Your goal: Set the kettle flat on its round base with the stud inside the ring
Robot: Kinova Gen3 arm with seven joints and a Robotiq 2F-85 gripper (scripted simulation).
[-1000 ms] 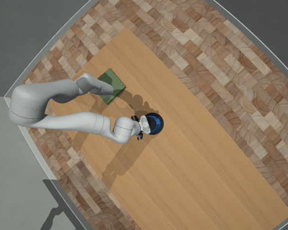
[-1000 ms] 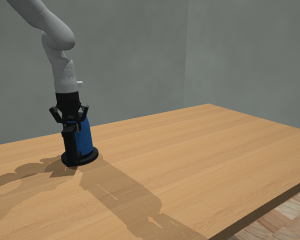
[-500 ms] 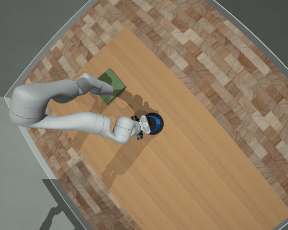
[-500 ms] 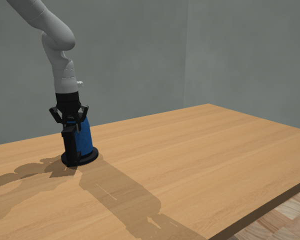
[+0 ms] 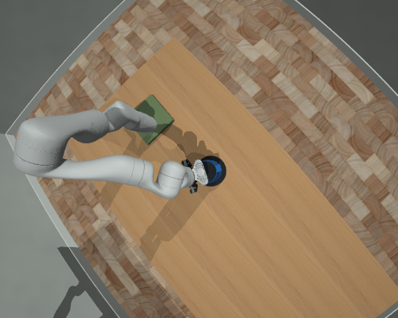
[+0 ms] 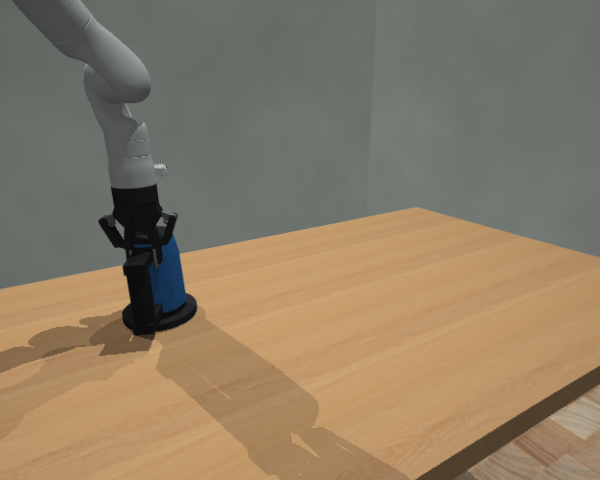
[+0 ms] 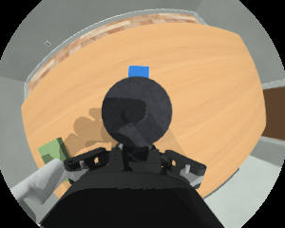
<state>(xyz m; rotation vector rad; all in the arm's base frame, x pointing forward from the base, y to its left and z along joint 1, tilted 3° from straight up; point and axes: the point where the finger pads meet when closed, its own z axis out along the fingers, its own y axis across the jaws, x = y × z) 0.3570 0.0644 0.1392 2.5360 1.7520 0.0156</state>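
Now: the blue kettle 40 mm below my hand, 20 mm to the left of it and 10 mm ahead of it. Also, from my hand: black round base (140 mm below, 60 mm to the left, 20 mm ahead).
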